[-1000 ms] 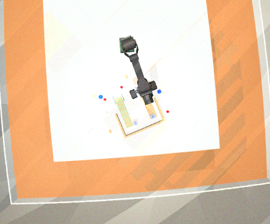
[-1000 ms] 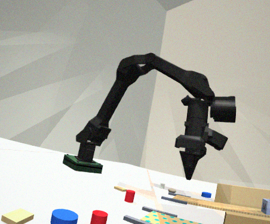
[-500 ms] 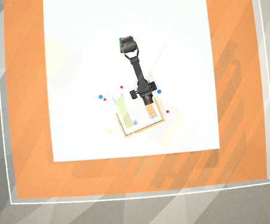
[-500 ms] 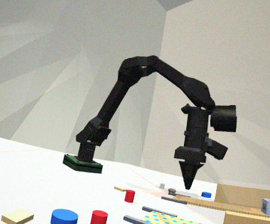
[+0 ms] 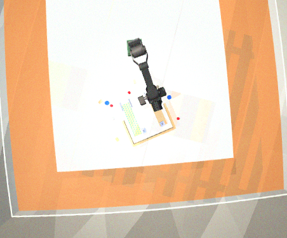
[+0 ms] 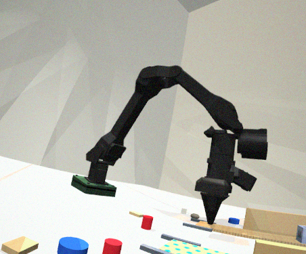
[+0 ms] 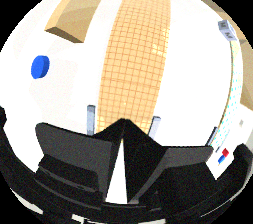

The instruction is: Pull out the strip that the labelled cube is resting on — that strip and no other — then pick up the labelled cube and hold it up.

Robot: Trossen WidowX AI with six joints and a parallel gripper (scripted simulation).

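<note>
Now: the tan gridded strip 8 cm ahead of my gripper tip, 5 cm to the left of it and 1 cm below it.
</note>
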